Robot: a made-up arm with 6 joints.
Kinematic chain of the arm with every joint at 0, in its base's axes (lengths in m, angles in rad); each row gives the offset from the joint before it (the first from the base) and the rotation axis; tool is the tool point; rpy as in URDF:
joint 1: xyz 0 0 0.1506 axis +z
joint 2: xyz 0 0 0 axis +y
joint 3: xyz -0.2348 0 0.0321 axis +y
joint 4: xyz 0.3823 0 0.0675 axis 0.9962 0 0.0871
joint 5: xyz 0 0 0 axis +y
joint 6: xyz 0.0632 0 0.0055 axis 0.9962 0 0.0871
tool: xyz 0 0 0 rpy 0 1.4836 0
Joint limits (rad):
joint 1: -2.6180..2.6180
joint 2: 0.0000..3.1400
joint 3: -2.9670..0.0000
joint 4: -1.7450..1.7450
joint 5: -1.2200..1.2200
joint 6: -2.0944..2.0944
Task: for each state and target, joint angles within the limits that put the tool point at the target. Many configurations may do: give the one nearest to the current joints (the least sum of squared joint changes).
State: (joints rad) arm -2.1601 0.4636 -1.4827 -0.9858 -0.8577 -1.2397
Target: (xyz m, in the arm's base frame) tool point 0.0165 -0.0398 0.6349
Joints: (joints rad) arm -2.2126 0.3693 -1.1575 -0.9459 -0.8041 -1.2397
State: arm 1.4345 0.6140 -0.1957 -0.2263 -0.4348 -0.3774
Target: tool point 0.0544 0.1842 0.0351
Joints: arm 1.3075 0.9180 0.0000 -0.2011 0.3694 -0.3774
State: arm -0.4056 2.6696 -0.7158 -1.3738 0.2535 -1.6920
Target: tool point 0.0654 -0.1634 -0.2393
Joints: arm -1.0426 2.7849 -0.9318 -1.4046 0.4257 -1.6920
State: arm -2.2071 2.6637 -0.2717 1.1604 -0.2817 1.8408
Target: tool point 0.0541 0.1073 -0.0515
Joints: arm -2.2273 2.5990 0.0000 1.2532 -0.3855 1.8408
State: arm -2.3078 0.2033 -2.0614 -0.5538 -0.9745 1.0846
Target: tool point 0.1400 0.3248 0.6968
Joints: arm -1.9161 0.5005 -2.1935 -0.4919 -0.8146 1.0846
